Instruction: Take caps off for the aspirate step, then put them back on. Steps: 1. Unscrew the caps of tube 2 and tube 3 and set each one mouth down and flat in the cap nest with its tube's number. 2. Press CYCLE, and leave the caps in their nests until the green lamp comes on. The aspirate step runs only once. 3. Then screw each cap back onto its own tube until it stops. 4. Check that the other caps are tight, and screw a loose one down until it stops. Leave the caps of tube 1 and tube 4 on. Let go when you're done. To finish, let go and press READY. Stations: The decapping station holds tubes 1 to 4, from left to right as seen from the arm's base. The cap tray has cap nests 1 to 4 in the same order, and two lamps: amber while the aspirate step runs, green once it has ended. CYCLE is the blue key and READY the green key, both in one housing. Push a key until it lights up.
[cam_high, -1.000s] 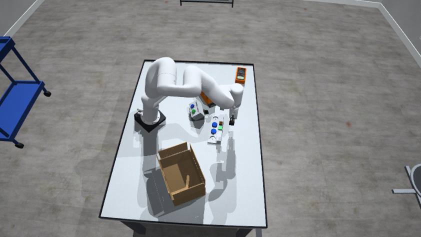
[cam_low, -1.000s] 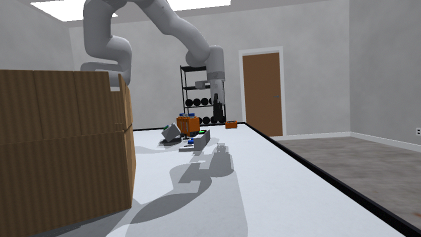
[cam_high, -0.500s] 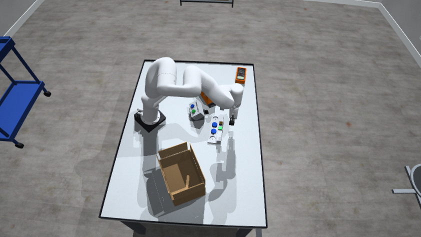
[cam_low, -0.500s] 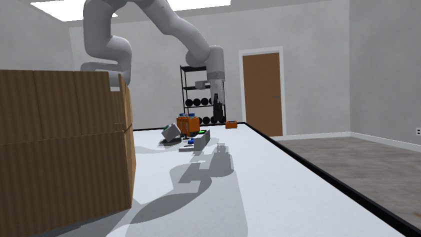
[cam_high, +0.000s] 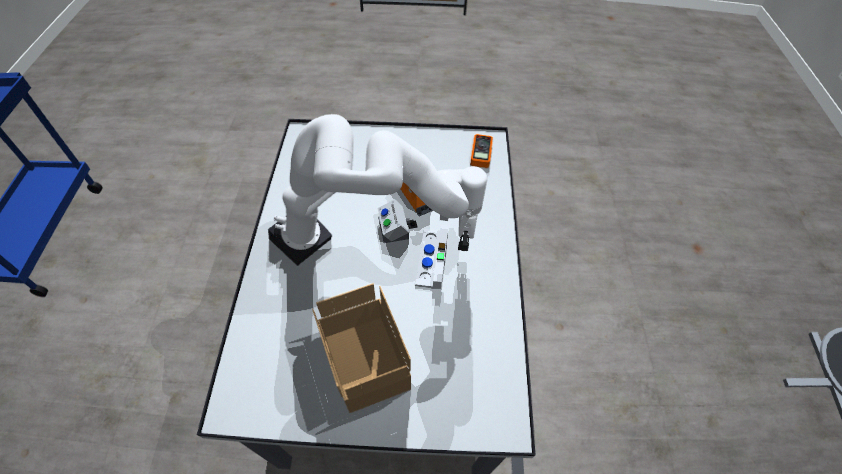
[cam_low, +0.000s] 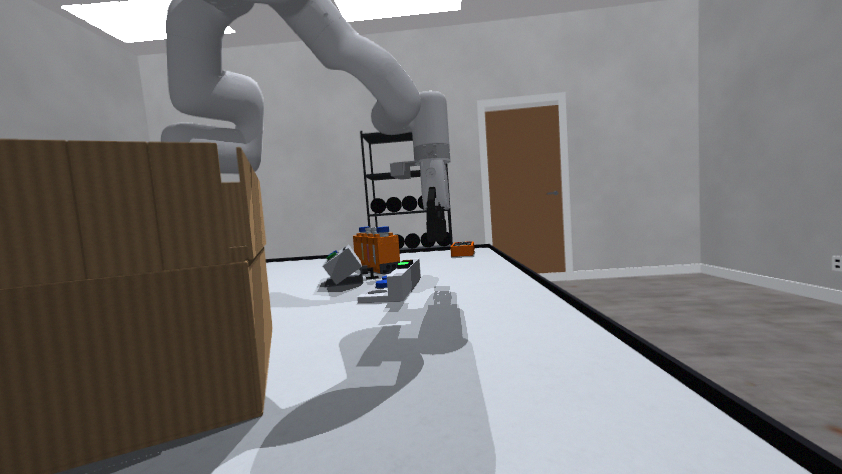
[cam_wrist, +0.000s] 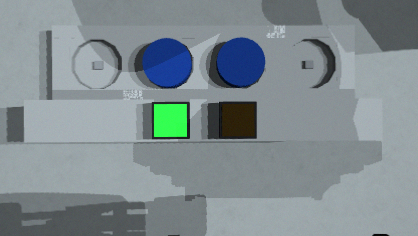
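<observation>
Right now the blue cap is 11 cm behind my hand, 9 cm below it and 1 cm to the right of it. From my hand the other things lie so: green key: 26 cm behind, 5 cm to the left, 4 cm below; then blue key: 27 cm behind, 9 cm to the left, 4 cm below; then grey key housing: 25 cm behind, 7 cm to the left, 5 cm below.
</observation>
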